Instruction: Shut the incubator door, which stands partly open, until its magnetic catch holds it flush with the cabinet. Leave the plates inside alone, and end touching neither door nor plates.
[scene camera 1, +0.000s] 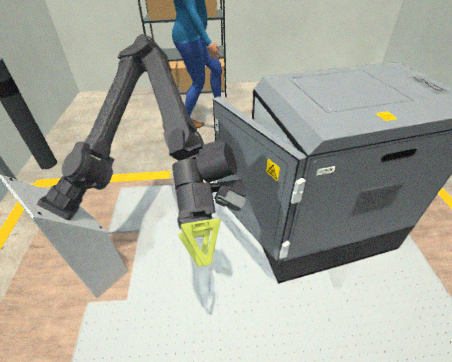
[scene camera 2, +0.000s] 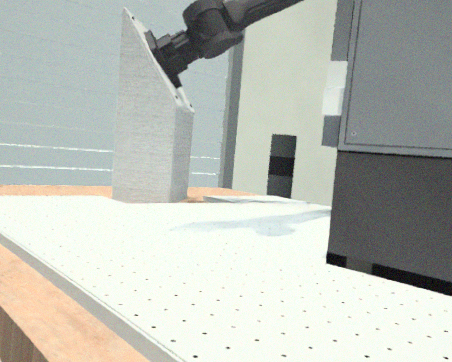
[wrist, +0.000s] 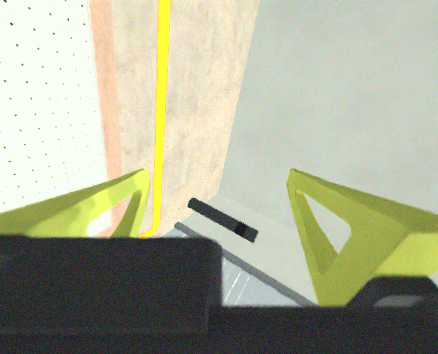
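Pixels of known places: gripper, fingertip midpoint: (scene camera 1: 203, 265) (wrist: 218, 176); arm's base at its link origin: (scene camera 1: 58, 208) (scene camera 2: 160, 61).
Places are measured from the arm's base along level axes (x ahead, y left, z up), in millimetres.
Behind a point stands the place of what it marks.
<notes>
The grey incubator door (scene camera 1: 255, 200) {x 526, y 97, z -9 mm} stands partly open in scene camera 1. Its hinges are at the right, its free edge is at the left, and a dark gap shows between its top and the cabinet (scene camera 1: 350, 190) {x 747, y 70, z 80 mm} (scene camera 2: 400, 75) {x 677, y 41, z -91 mm}. My gripper (scene camera 1: 202, 262) {x 439, y -159, z 75 mm} (wrist: 218, 176) {x 439, y -159, z 75 mm} is open and empty, its yellow-green fingers pointing down in front of the door's outer face. My dark wrist overlaps the door's free side in scene camera 1 and hides its handle; whether it touches the door I cannot tell. The plates do not show. In scene camera 2 the gripper is out of frame.
White hinges (scene camera 1: 298, 191) {x 613, y 3, z 129 mm} (scene camera 2: 334, 87) {x 616, y 7, z -103 mm} join the door to the cabinet. The arm's slanted grey stand (scene camera 1: 90, 250) {x 76, y -49, z -114 mm} (scene camera 2: 145, 140) {x 78, y -47, z -181 mm} is at the left on the perforated white board (scene camera 1: 225, 330) {x 469, y -145, z -308 mm} (scene camera 2: 225, 280) {x 662, y -138, z -308 mm}. A person (scene camera 1: 192, 40) and a shelf rack (scene camera 1: 224, 75) are in the background.
</notes>
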